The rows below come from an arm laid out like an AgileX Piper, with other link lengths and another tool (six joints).
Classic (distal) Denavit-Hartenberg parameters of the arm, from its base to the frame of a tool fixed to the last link. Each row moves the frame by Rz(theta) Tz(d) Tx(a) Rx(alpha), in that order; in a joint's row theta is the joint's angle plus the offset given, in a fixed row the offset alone. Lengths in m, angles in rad.
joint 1: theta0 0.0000  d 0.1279  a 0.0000  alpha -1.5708
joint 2: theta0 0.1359  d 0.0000  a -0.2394  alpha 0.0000
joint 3: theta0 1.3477  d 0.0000  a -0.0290  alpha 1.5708
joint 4: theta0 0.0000  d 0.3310  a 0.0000  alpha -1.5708
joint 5: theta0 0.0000  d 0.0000  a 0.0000  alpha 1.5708
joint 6: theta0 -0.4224  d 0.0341  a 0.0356  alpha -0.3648
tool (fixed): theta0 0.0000  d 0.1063  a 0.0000  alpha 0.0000
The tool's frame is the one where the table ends.
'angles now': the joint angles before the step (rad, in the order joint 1, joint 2, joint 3, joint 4, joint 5, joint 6). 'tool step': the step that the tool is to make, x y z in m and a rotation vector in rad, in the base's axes. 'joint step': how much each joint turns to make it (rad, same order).
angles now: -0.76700, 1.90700, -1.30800, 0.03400, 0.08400, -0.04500
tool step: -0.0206, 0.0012, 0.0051, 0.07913, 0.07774, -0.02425
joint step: -0.02917, -0.03307, -0.00005, -0.00044, 0.14412, -0.00065
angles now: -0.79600, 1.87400, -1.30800, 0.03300, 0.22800, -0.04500
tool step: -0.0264, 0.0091, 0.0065, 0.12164, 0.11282, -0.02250
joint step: -0.02897, -0.04015, 0.00009, -0.00105, 0.20606, 0.00008
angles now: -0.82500, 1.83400, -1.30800, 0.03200, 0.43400, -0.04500
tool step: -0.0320, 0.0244, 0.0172, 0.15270, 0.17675, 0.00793
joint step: -0.00905, -0.06304, 0.00005, -0.03197, 0.29499, -0.00006
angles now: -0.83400, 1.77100, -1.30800, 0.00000, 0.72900, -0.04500
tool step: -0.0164, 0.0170, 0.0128, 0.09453, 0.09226, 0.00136
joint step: -0.00013, -0.03504, 0.00015, -0.00494, 0.16690, -0.00016
